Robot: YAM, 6 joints.
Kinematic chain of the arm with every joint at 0, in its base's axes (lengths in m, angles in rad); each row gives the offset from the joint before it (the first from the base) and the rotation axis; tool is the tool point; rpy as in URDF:
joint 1: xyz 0 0 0.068 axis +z
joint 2: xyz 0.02 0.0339 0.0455 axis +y
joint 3: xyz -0.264 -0.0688 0 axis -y
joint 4: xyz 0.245 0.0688 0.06 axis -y
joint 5: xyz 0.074 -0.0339 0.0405 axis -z
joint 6: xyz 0.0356 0 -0.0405 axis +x
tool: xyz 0 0 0 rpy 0 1.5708 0
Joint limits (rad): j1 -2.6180..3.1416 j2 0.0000..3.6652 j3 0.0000..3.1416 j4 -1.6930..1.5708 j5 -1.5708..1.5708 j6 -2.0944..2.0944
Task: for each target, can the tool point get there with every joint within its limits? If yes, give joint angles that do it. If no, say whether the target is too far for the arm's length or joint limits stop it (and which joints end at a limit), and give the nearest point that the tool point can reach.
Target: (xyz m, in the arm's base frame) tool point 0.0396 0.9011 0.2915
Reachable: no: too far | nearest point 0.0278 0.6329 0.2373 | short by 0.274 m
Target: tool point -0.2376 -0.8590 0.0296
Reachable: no: too far | nearest point -0.1714 -0.6197 0.0535 | short by 0.249 m
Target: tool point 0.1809 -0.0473 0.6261
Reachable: yes | joints -0.0865 1.5249 2.5052 -0.8481 1.0841 -1.0763
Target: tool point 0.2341 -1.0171 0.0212
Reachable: no: too far | nearest point 0.1443 -0.6269 0.0573 | short by 0.402 m
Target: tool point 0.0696 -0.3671 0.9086
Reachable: no: too far | nearest point 0.0511 -0.2695 0.6853 | short by 0.244 m
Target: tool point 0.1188 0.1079 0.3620
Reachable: yes | joints 0.5945 0.8347 1.0243 -0.7316 -0.6964 1.6649
